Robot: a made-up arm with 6 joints.
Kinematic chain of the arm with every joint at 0, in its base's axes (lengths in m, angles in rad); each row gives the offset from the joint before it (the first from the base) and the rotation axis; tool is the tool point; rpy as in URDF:
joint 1: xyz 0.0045 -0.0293 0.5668 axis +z
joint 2: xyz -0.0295 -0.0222 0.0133 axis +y
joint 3: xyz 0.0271 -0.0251 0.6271 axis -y
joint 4: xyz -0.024 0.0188 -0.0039 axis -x
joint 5: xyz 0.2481 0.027 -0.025 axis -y
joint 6: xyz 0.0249 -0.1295 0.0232 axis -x
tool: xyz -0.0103 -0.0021 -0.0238 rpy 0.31 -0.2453 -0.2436
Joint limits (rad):
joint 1: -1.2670..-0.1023
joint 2: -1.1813..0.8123
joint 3: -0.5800..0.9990
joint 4: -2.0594..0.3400
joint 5: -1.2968..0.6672
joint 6: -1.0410..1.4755
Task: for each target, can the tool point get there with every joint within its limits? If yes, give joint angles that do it. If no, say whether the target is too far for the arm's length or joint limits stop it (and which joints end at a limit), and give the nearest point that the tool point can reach.
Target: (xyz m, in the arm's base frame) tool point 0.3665 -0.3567 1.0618
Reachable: yes | joints -0.4356 0.4006 0.2184 -0.0620 -0.7631 0.6072
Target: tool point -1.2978 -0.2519 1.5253
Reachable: no: too far | nearest point -0.7228 -0.1088 1.1015 | short by 0.728 m
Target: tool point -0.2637 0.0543 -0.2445
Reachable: no: joint limits stop it (at a limit: joint 2, joint 3, joint 5, joint 6) | nearest point -0.3242 0.0731 0.8610 | short by 1.107 m
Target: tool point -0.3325 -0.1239 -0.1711
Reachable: no: joint limits stop it (at a limit: joint 1, joint 2, joint 3, joint 6) | nearest point 0.0333 -0.4086 0.7234 | short by 1.007 m
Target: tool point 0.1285 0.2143 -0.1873
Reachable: no: joint limits stop it (at a limit: joint 1, joint 2, joint 3, joint 6) | nearest point 0.3777 -0.0362 0.7235 | short by 0.977 m
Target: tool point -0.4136 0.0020 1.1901
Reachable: yes | joints -0.2089 -0.9919 0.5888 -1.1893 -0.4723 1.0437
